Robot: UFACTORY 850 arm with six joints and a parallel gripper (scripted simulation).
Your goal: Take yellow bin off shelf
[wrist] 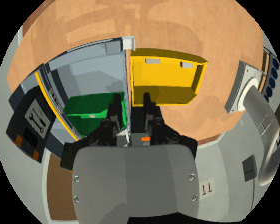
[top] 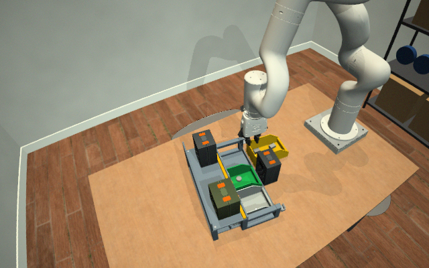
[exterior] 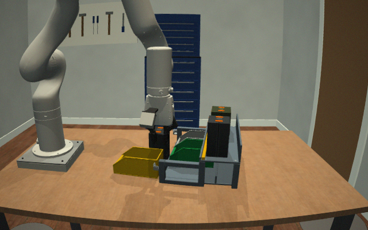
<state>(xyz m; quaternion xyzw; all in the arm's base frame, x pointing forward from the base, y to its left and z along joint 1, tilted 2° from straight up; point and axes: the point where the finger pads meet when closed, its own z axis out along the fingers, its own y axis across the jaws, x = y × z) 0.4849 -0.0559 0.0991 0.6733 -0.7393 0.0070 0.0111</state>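
My hand is 10 cm above the yellow bin, 8 cm past it and 1 cm to the right of it. Round my hand: grey bin: 21 cm to the left, 13 cm ahead, 10 cm below; olive box: 23 cm ahead, 20 cm to the left, 1 cm above; green bin: 12 cm ahead, 10 cm to the left, 10 cm below.
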